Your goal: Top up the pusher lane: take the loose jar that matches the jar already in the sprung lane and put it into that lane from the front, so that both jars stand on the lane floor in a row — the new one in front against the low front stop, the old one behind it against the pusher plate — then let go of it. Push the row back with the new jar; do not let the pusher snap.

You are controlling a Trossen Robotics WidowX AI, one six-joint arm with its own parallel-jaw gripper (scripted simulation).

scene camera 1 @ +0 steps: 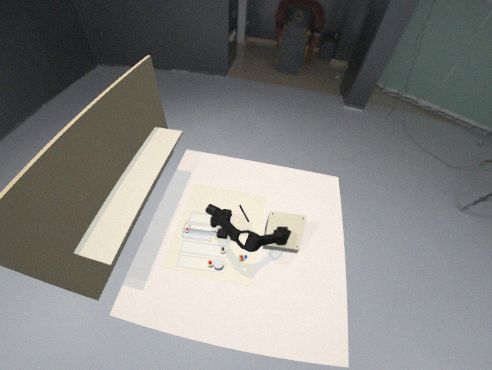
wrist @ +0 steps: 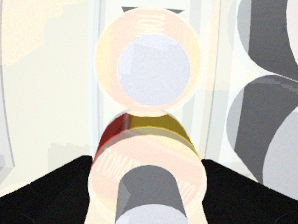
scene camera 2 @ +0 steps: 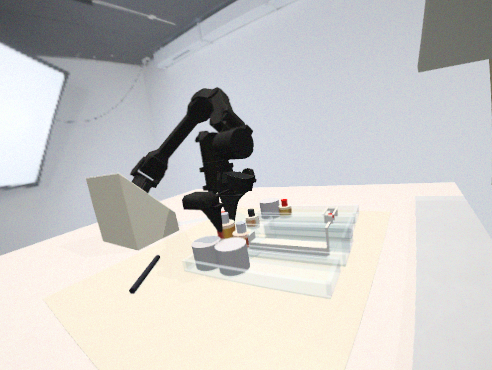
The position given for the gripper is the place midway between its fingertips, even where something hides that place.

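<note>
The gripper (scene camera 2: 226, 228) is in sight, and the wrist view offers a look at the gripper (wrist: 146, 168) as well.
</note>
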